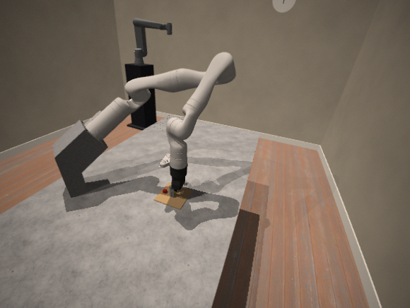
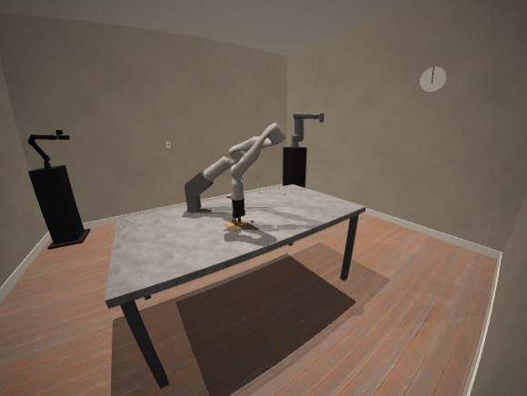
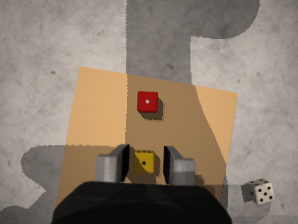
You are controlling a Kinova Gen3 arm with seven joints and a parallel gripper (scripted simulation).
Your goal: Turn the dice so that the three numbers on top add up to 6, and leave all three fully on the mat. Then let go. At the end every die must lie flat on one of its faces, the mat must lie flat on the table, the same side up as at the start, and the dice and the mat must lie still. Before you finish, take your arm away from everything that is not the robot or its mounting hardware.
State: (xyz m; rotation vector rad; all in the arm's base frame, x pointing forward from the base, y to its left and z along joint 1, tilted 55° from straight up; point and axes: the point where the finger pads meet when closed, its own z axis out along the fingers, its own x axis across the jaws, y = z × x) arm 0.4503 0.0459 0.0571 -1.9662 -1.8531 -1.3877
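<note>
Now: hand 20 mm above the yellow die. The rest, counted from my hand: tan mat: 30 mm below; white die: 100 mm to the left, 20 mm below, 10 mm ahead; red die: 40 mm behind, 20 mm below, 10 mm to the right.
</note>
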